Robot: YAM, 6 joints.
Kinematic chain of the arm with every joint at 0, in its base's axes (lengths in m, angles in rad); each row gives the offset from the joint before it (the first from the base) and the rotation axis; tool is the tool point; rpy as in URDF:
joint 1: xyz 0 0 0.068 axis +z
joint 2: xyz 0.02 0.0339 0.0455 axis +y
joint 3: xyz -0.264 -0.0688 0 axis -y
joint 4: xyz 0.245 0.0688 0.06 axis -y
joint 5: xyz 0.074 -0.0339 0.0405 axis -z
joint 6: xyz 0.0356 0 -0.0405 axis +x
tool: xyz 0 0 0 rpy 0 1.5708 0
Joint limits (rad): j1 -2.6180..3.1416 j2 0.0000..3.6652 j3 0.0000..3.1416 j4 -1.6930..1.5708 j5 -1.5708..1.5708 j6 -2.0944..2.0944
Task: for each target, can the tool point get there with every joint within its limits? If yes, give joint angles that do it. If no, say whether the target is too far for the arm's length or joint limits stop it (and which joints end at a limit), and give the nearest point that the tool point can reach.
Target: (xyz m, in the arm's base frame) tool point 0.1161 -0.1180 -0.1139
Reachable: yes | joints -0.9967 2.7800 0.6070 0.4227 -1.2173 0.1926
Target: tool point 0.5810 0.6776 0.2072
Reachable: no: too far | nearest point 0.4181 0.4876 0.1803 | short by 0.252 m
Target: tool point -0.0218 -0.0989 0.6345
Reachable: yes | joints -1.9177 1.1093 2.0031 -0.3425 -0.3760 -1.5753
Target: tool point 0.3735 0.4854 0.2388
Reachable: yes | joints 0.8917 2.8094 2.8620 -0.3734 -0.4115 1.5473
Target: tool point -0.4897 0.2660 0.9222
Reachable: no: too far | nearest point -0.3219 0.1749 0.6348 | short by 0.345 m
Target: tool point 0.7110 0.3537 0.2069
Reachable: no: too far | nearest point 0.5742 0.2856 0.1885 | short by 0.154 m
